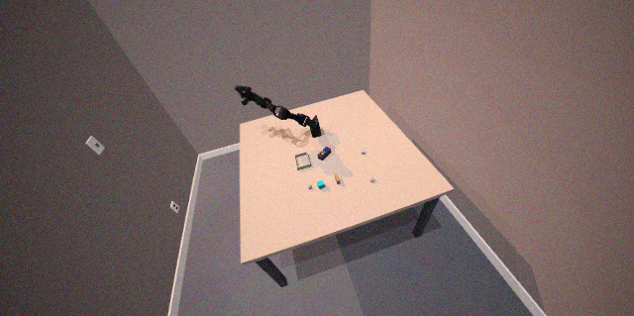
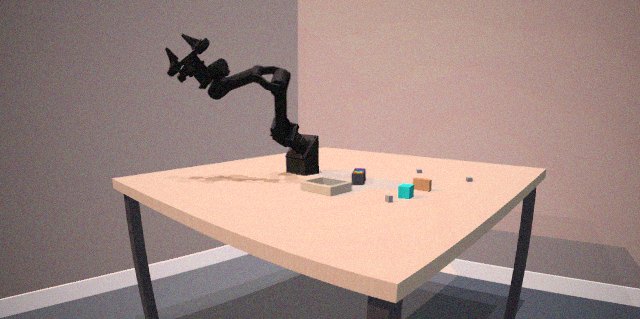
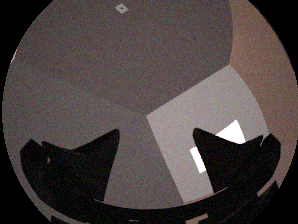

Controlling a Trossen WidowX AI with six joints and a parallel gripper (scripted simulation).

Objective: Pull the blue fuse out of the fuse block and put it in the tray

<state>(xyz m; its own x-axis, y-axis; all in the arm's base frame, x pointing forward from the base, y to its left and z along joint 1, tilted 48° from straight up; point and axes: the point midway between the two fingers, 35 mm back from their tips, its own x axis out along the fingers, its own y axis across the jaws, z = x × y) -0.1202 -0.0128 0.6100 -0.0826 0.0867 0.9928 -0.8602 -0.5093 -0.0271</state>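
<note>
The blue fuse is 44 cm ahead of my gripper tip, 49 cm to the left of it and 49 cm below it. Round my gripper tip: teal cube: 70 cm ahead, 36 cm to the left, 49 cm below; shallow tray: 44 cm ahead, 30 cm to the left, 51 cm below.
</note>
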